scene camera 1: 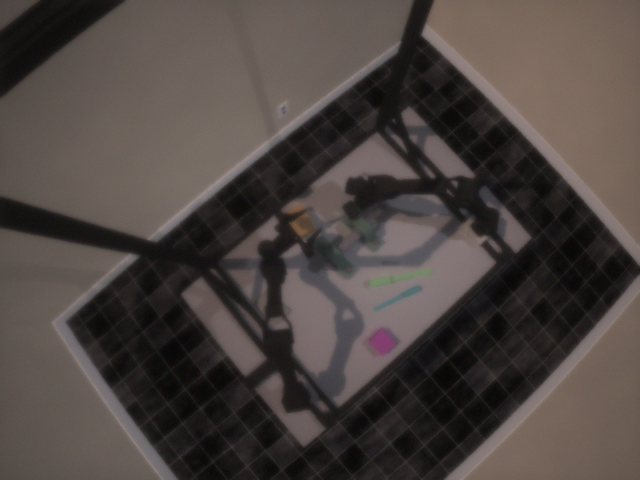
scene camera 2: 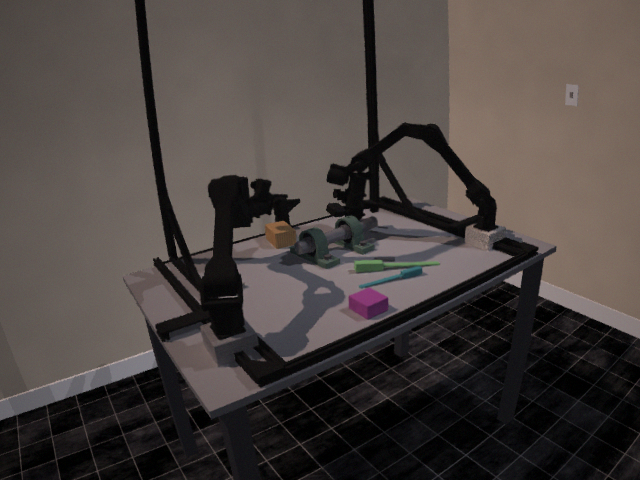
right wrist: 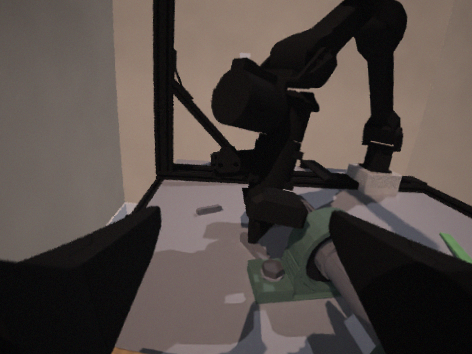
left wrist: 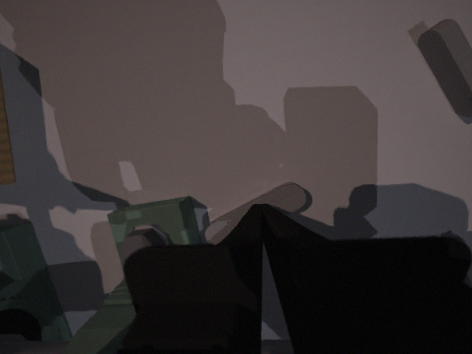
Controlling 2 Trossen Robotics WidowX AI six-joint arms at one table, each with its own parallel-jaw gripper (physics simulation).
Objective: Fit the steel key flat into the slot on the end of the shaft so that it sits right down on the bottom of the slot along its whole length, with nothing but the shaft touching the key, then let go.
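Places are measured from the left arm's base along level axes (x ahead, y left, z up), in metres.
Where they show: left gripper, between the fingertips: (scene camera 1: 359,203) (right wrist: 251,242) (left wrist: 259,211); right gripper, between the fingertips: (scene camera 1: 314,218) (scene camera 2: 293,198) (right wrist: 246,217); left arm's base, origin of its link: (scene camera 1: 480,226) (scene camera 2: 486,227) (right wrist: 374,168); right arm's base, origin of its link: (scene camera 1: 299,395) (scene camera 2: 227,329).
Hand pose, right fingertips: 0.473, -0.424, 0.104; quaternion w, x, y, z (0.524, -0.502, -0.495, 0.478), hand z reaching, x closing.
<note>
Each offset is from my right fingertips to the top centre of the thing, as dx, dy, dz.
The shaft @[-0.079, +0.130, -0.086] (scene camera 1: 348,235) (scene camera 2: 331,235) (right wrist: 342,280) runs through two green bearing blocks. Its end slot cannot be made out. A round-ended grey bar @[-0.187, +0.049, -0.150] (left wrist: 290,196) lies on the table behind the near block in the left wrist view, partly hidden by my left fingertips. A second grey bar @[-0.298, -0.020, -0.148] (left wrist: 445,70) (right wrist: 209,209) lies farther off. A dark bar @[-0.127, +0.299, -0.151] (scene camera 1: 390,262) (scene camera 2: 384,258) lies in front of the blocks. I cannot tell which is the steel key. My left gripper (left wrist: 259,211) (right wrist: 251,242) is shut and empty, low beside the round-ended bar. My right gripper is open and empty near the orange block.
The green bearing blocks (scene camera 2: 313,242) (scene camera 2: 350,227) have bolted feet. An orange block @[+0.032, -0.051, -0.105] (scene camera 1: 302,225) (scene camera 2: 280,234) stands by the shaft's left end. A green tool @[-0.120, +0.364, -0.129] (scene camera 1: 398,278) (scene camera 2: 369,266), a teal tool @[-0.049, +0.411, -0.137] (scene camera 1: 398,298) (scene camera 2: 411,272) and a magenta block @[+0.102, +0.490, -0.123] (scene camera 1: 382,341) (scene camera 2: 368,302) lie toward the front.
</note>
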